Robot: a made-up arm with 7 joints.
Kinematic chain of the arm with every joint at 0, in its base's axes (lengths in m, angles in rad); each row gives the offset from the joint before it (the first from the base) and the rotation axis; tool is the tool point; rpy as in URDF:
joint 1: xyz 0 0 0.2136 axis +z
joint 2: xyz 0 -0.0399 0.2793 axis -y
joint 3: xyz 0 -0.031 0.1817 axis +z
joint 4: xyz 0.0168 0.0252 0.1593 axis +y
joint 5: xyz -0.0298 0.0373 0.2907 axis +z
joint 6: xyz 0 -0.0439 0.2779 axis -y
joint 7: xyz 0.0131 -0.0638 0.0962 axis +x
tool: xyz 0 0 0 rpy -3.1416 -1.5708 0
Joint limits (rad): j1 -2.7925..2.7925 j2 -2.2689..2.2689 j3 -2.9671..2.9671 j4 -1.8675..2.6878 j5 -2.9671..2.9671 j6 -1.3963..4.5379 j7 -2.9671..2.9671
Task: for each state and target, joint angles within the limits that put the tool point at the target. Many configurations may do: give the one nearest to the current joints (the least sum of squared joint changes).
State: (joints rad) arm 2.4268 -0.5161 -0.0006 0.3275 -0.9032 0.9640 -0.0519
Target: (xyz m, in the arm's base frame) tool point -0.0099 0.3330 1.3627
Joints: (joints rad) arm 2.0661 -0.7106 0.3491 -0.3475 -0.7372 1.3100 -0.0519
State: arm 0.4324 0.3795 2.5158 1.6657 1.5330 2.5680 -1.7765
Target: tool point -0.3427 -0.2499 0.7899
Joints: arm 0.7959 -0.2045 2.8252 1.6887 1.5822 2.7190 -1.7765
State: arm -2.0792 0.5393 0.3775 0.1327 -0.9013 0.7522 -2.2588
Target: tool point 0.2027 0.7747 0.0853
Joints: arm -2.0183 1.4213 0.2558 -0.7246 -0.9416 0.8854 -2.2588
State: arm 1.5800 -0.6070 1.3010 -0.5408 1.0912 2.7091 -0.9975
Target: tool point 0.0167 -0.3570 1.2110
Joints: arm 0.8864 0.1293 0.7798 -0.6957 1.2392 2.9862 -0.9975
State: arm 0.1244 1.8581 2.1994 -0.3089 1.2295 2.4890 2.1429
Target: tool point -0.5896 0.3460 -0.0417
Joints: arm -0.4998 2.2240 2.2328 0.0163 1.3218 2.1437 2.1429
